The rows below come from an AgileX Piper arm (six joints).
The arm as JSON. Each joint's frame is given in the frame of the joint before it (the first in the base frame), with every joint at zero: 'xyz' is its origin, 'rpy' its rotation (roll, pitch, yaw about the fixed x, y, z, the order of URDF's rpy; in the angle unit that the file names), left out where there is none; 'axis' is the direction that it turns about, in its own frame. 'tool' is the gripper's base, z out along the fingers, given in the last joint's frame.
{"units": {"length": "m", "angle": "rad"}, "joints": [
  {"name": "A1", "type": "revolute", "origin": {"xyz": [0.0, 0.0, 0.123]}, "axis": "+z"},
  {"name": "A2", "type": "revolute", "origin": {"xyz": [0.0, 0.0, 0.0]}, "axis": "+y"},
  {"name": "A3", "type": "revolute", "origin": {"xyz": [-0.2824, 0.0, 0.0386]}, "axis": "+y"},
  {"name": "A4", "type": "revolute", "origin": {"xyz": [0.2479, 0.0, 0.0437]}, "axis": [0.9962, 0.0, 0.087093]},
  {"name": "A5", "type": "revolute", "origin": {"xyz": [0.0, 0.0, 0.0]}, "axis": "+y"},
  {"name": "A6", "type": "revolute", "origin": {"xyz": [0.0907, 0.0, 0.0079]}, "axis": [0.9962, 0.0, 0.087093]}
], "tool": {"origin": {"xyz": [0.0, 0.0, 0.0], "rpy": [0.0, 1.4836, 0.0]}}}
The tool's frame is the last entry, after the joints.
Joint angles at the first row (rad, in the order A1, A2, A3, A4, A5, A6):
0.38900, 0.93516, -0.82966, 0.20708, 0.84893, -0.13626
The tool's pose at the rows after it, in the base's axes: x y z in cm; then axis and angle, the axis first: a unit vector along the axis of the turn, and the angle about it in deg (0 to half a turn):
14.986, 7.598, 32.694, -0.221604, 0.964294, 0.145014, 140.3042
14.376, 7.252, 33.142, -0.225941, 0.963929, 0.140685, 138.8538
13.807, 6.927, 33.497, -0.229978, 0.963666, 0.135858, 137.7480
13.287, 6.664, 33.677, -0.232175, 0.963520, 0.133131, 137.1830
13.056, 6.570, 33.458, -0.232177, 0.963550, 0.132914, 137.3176
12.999, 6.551, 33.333, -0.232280, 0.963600, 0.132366, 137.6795
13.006, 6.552, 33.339, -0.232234, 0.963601, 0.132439, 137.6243
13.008, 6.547, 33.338, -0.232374, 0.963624, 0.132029, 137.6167
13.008, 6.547, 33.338, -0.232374, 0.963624, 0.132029, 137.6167
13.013, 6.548, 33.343, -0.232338, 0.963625, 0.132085, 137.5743
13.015, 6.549, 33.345, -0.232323, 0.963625, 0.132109, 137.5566
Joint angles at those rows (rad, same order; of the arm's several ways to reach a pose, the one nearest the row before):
0.38899, 0.90710, -0.82967, 0.19760, 0.85315, -0.13627
0.38901, 0.87585, -0.82969, 0.18312, 0.86083, -0.13624
0.38904, 0.84811, -0.82965, 0.16909, 0.87104, -0.13621
0.38902, 0.82465, -0.82668, 0.16085, 0.88262, -0.13527
0.38899, 0.81434, -0.81499, 0.16087, 0.88364, -0.13531
0.38904, 0.81307, -0.81116, 0.16083, 0.88749, -0.13524
0.38894, 0.81308, -0.81116, 0.16092, 0.88651, -0.13537
0.38898, 0.81308, -0.81116, 0.16007, 0.88651, -0.13533
0.38898, 0.81308, -0.81116, 0.16007, 0.88651, -0.13533
0.38895, 0.81308, -0.81117, 0.16009, 0.88577, -0.13536
0.38900, 0.81309, -0.81118, 0.16004, 0.88545, -0.13530

